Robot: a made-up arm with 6 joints.
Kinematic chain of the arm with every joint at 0, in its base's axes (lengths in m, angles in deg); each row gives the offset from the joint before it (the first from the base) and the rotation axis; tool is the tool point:
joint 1: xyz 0 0 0.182 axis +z
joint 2: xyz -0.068 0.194 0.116 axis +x
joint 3: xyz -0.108 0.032 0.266 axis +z
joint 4: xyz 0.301 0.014 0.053 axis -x
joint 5: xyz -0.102 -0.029 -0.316 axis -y
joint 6: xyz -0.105 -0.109 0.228 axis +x
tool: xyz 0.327 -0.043 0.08
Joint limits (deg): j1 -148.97..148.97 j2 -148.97..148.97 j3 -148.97..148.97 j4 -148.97..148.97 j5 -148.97..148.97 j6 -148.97..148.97
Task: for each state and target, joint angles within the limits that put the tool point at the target. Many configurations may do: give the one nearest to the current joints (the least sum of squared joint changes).
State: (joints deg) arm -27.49 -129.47 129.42 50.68 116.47 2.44
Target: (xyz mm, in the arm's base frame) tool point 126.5 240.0 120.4
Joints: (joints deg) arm -1.20 -134.32 137.14 23.15 115.63 -2.72
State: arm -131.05 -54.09 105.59 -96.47 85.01 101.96
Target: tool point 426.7 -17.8 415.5
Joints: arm -142.66 -49.14 115.72 -101.26 96.50 100.48
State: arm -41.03 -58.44 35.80 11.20 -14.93 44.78
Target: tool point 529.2 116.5 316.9
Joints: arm -37.35 -58.73 31.79 3.98 -16.15 47.64
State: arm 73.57 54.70 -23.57 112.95 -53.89 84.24
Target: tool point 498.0 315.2 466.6
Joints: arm 95.63 55.28 -11.34 117.45 -52.26 80.61
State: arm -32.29 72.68 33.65 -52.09 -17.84 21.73
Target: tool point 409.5 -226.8 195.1
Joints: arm -65.78 75.51 -8.06 -21.79 -63.01 16.09
